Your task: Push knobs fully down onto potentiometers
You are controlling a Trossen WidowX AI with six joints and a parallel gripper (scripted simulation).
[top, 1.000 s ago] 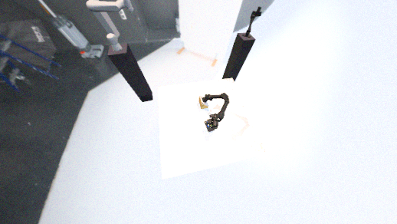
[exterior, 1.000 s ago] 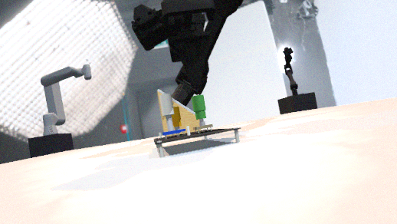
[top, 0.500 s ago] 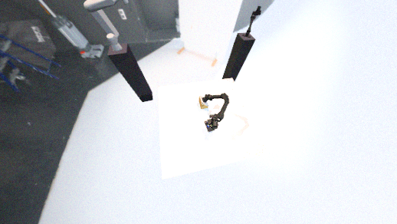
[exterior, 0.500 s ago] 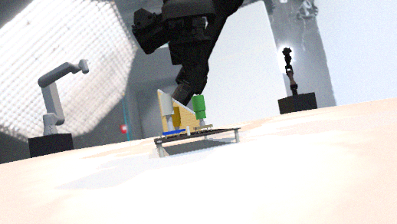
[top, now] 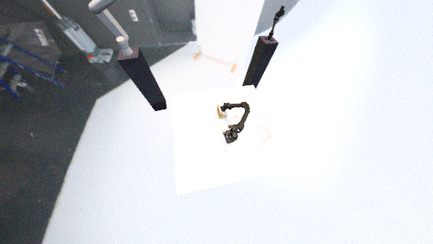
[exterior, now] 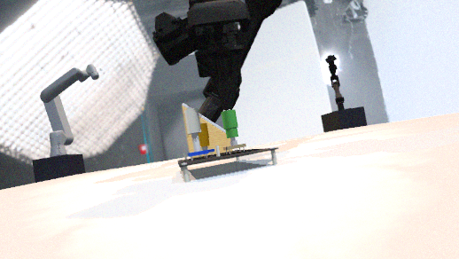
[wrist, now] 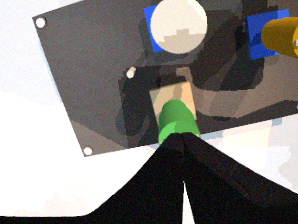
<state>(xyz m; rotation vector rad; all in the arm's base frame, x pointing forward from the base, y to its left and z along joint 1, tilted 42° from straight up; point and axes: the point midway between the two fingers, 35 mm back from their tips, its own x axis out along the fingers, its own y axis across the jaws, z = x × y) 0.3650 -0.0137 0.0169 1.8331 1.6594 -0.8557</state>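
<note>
Now: the green knob 2 cm below my gripper tip. Round my gripper tip: yellow knob 6 cm behind, 3 cm to the right, 2 cm below.
</note>
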